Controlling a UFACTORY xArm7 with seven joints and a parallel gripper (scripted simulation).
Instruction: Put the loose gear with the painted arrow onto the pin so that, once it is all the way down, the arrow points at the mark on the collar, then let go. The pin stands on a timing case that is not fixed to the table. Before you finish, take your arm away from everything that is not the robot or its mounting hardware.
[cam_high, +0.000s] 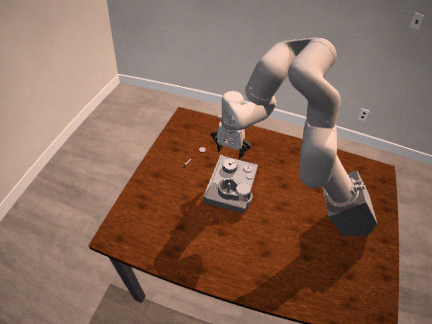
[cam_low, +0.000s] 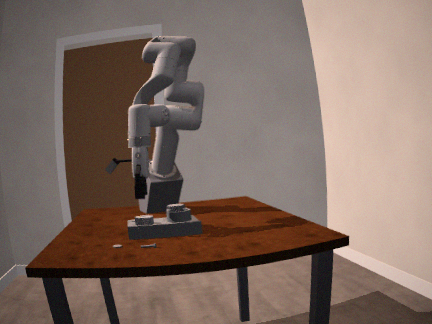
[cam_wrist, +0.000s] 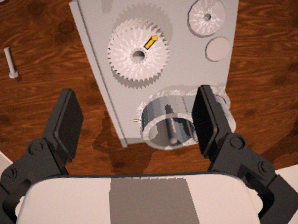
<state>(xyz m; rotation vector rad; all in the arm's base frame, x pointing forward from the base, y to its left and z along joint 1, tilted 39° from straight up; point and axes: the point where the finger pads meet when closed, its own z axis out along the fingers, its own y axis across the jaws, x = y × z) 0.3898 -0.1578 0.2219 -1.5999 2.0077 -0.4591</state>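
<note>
My gripper is now 9 cm above the toothed gear. From my hand the other things lie so: small bolt (19 cm ahead, 13 cm below); washer (15 cm ahead, 10 cm to the right, 14 cm below).
</note>
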